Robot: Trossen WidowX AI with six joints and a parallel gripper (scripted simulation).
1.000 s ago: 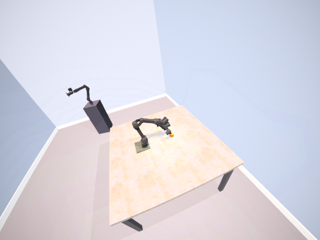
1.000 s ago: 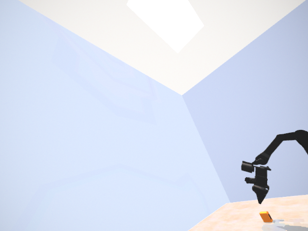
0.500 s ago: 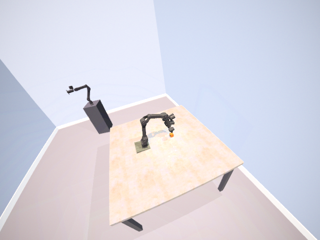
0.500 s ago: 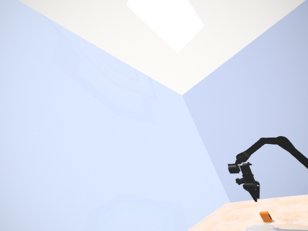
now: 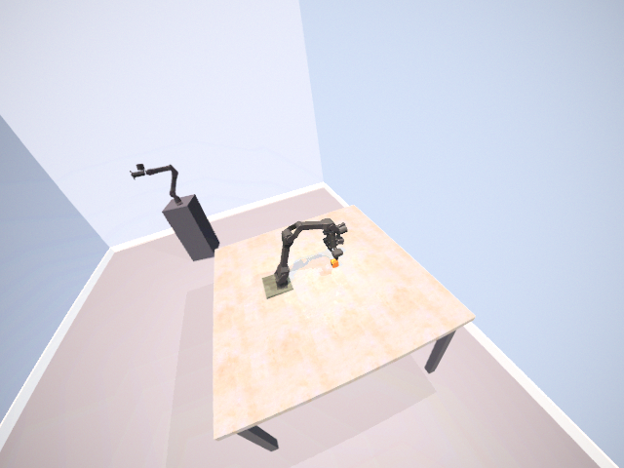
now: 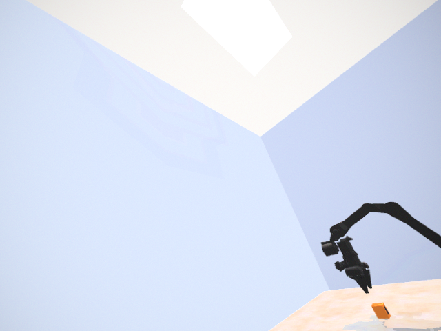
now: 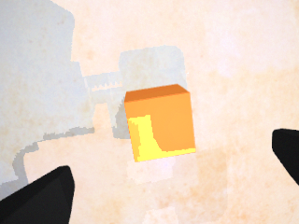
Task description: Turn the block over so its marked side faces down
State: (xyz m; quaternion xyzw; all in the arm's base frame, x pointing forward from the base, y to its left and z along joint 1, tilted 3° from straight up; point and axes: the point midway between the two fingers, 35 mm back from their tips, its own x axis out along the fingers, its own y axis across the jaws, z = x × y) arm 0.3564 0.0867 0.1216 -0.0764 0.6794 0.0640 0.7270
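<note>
The block is 1 cm behind my gripper tip and 7 cm below it.
</note>
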